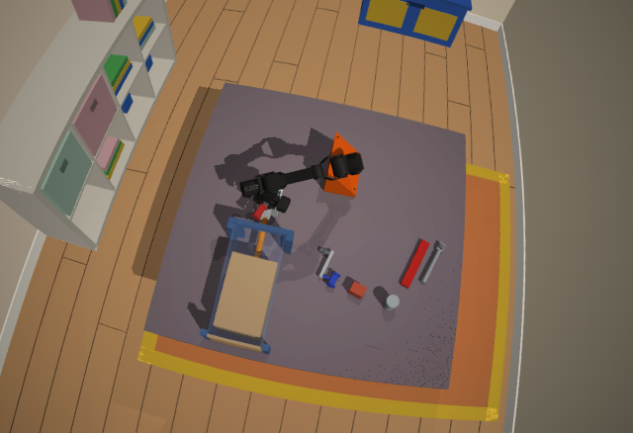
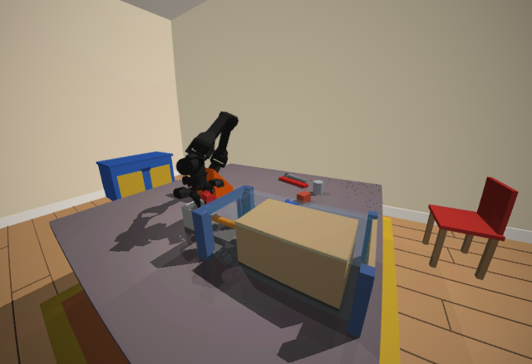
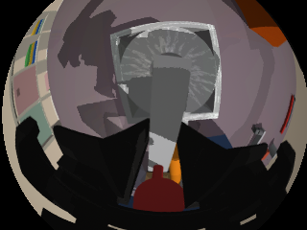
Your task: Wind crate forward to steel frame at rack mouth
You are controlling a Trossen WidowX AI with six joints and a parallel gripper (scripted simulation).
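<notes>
Now: gripper tip 2 cm below the winch handle and 1 cm short of it. From my gripper tip the other things lie so: blue frame 11 cm ahead, 2 cm to the left, 2 cm above; grey winch 6 cm below, 6 cm behind, 1 cm to the right; red grip 5 cm ahead, 5 cm above.
</notes>
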